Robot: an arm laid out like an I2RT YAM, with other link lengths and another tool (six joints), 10 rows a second.
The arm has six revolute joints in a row. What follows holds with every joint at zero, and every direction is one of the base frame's.
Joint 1 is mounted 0.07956 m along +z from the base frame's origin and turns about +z.
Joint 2 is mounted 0.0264 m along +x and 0.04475 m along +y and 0.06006 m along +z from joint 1 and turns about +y.
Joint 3 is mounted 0.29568 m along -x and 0.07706 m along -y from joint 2 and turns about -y.
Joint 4 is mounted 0.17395 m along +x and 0.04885 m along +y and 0.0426 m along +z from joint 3 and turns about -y.
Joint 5 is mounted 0.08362 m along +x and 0.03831 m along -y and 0.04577 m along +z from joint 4 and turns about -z.
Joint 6 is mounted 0.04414 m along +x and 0.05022 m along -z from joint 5 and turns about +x.
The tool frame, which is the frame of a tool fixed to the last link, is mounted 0.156 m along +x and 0.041 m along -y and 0.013 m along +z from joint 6; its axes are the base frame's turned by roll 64.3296, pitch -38.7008 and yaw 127.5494 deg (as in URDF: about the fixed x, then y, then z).
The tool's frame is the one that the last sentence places.
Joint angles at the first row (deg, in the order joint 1, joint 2, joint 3, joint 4, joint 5, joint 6):
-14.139 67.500 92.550 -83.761 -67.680 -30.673
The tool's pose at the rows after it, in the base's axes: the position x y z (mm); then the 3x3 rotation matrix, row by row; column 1 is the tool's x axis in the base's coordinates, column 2 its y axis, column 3 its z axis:
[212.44 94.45 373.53], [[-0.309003 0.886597 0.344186], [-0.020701 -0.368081 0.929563], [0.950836 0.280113 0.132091]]
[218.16 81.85 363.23], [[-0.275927 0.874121 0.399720], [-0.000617 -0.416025 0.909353], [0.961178 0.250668 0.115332]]
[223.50 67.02 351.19], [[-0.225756 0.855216 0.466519], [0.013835 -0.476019 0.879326], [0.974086 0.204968 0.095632]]
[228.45 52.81 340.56], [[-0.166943 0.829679 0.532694], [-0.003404 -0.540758 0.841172], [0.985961 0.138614 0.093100]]
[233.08 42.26 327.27], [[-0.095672 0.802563 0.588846], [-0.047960 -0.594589 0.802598], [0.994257 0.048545 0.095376]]
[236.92 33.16 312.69], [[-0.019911 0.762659 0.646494], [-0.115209 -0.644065 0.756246], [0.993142 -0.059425 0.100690]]
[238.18 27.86 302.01], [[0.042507 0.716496 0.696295], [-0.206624 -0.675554 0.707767], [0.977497 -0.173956 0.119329]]
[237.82 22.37 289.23], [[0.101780 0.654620 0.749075], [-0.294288 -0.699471 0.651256], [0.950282 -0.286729 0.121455]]
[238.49 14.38 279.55], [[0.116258 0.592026 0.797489], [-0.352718 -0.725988 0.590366], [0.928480 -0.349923 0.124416]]
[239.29 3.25 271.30], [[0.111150 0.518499 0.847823], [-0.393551 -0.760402 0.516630], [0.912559 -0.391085 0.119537]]
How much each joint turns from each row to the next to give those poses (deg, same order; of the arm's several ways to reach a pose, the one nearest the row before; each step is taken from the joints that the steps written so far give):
-2.636 0.702 -0.876 -0.001 0.442 -0.179
-2.723 0.439 -1.496 0.091 0.964 0.002
-2.984 0.526 -1.580 0.264 1.232 1.056
-3.255 0.880 -1.669 0.436 0.091 1.925
-2.202 1.049 -2.635 1.667 -0.263 3.426
-1.936 0.882 -3.425 2.806 -0.615 5.003
-2.017 0.704 -3.253 2.291 -1.833 5.014
-1.853 0.178 -3.779 3.160 -1.068 6.062
-2.016 -1.139 -4.220 5.449 -0.528 6.419
-2.112 -2.021 -4.133 6.771 0.528 7.648

